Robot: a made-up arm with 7 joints. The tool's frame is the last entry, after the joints. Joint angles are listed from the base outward.
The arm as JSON. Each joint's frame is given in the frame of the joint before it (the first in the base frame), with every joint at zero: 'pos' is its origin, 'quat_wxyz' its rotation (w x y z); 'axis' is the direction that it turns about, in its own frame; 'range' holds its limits. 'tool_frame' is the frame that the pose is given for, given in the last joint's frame.
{
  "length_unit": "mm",
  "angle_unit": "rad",
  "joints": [
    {
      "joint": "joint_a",
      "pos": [
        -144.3,
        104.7,
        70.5
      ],
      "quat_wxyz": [
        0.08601,
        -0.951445,
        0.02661,
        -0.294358
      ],
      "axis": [
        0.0,
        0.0,
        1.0
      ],
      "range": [
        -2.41,
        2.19
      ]
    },
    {
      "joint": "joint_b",
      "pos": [
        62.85,
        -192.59,
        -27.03
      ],
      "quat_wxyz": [
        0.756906,
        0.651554,
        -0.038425,
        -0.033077
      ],
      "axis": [
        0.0,
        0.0,
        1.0
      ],
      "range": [
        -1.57,
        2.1
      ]
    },
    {
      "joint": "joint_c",
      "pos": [
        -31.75,
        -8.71,
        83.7
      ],
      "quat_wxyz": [
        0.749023,
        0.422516,
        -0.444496,
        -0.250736
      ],
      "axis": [
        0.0,
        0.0,
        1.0
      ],
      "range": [
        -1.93,
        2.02
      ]
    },
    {
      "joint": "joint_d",
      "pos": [
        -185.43,
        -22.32,
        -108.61
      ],
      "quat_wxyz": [
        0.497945,
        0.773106,
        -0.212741,
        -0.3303
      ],
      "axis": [
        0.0,
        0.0,
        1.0
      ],
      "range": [
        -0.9,
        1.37
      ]
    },
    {
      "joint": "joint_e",
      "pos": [
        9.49,
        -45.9,
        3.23
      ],
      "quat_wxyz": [
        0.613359,
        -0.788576,
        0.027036,
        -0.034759
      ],
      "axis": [
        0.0,
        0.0,
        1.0
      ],
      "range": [
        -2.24,
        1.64
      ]
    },
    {
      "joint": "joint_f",
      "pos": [
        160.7,
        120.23,
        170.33
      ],
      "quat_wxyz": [
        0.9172,
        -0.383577,
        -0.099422,
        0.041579
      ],
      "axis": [
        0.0,
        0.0,
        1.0
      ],
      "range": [
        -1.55,
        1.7
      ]
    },
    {
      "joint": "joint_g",
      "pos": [
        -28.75,
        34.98,
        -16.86
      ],
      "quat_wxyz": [
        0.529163,
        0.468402,
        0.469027,
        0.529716
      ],
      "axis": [
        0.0,
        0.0,
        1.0
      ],
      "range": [
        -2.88,
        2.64
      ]
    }
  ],
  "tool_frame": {
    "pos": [
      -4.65,
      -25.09,
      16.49
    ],
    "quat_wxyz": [
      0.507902,
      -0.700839,
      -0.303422,
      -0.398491
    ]
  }
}
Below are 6 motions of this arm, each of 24 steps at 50 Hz.
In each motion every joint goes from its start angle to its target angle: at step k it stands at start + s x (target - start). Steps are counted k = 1, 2, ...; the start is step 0. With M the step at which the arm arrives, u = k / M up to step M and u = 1 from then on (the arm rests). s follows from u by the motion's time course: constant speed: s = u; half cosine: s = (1 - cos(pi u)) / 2; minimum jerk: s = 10 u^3 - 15 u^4 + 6 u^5.
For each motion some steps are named. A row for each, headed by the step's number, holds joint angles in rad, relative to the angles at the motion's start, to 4 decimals.
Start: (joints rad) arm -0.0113 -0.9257 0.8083 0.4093 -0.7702 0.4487 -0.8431
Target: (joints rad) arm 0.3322 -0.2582 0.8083 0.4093 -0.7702 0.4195 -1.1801
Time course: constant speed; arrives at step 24
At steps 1, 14, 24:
1: 0.0143 0.0278 0.0000 0.0000 0.0000 -0.0012 -0.0140
14: 0.2004 0.3894 0.0000 0.0000 0.0000 -0.0170 -0.1966
24: 0.3435 0.6675 0.0000 0.0000 0.0000 -0.0292 -0.3370

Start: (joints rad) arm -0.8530 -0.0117 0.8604 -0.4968 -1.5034 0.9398 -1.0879
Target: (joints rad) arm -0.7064 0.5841 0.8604 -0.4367 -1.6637 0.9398 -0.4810
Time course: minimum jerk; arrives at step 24
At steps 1, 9, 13, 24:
1: 0.0001 0.0004 0.0000 0.0000 -0.0001 0.0000 0.0004
9: 0.0403 0.1640 0.0000 0.0165 -0.0441 0.0000 0.1670
13: 0.0847 0.3442 0.0000 0.0347 -0.0926 0.0000 0.3506
24: 0.1466 0.5958 0.0000 0.0601 -0.1603 0.0000 0.6069

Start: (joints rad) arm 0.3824 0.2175 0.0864 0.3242 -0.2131 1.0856 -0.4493
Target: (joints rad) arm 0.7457 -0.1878 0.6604 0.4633 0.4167 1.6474 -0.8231
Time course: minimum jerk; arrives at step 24
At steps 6, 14, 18, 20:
6: 0.0376 -0.0420 0.0594 0.0144 0.0652 0.0582 -0.0387
14: 0.2374 -0.2648 0.3750 0.0909 0.4115 0.3671 -0.2442
18: 0.3257 -0.3633 0.5146 0.1247 0.5646 0.5036 -0.3351
20: 0.3504 -0.3909 0.5536 0.1342 0.6074 0.5419 -0.3605

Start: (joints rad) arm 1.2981 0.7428 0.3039 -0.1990 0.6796 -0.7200 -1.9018
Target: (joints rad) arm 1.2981 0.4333 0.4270 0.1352 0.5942 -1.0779 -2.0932
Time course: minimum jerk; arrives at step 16
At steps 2, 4, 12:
2: 0.0000 -0.0050 0.0020 0.0054 -0.0014 -0.0057 -0.0031
4: 0.0000 -0.0320 0.0127 0.0346 -0.0088 -0.0370 -0.0198
12: 0.0000 -0.2775 0.1104 0.2996 -0.0766 -0.3209 -0.1716

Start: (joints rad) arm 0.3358 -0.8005 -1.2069 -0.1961 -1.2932 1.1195 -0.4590
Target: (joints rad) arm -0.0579 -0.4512 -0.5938 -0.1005 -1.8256 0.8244 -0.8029
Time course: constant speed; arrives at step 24
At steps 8, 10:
8: -0.1312 0.1164 0.2044 0.0319 -0.1775 -0.0984 -0.1146
10: -0.1640 0.1455 0.2555 0.0398 -0.2218 -0.1230 -0.1433

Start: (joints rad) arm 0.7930 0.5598 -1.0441 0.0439 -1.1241 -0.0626 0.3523
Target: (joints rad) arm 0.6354 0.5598 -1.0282 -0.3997 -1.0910 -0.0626 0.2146
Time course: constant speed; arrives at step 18
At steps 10, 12, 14, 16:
10: -0.0876 0.0000 0.0088 -0.2464 0.0184 0.0000 -0.0765
12: -0.1051 0.0000 0.0106 -0.2957 0.0221 0.0000 -0.0918
14: -0.1226 0.0000 0.0124 -0.3450 0.0257 0.0000 -0.1071
16: -0.1401 0.0000 0.0141 -0.3943 0.0294 0.0000 -0.1224

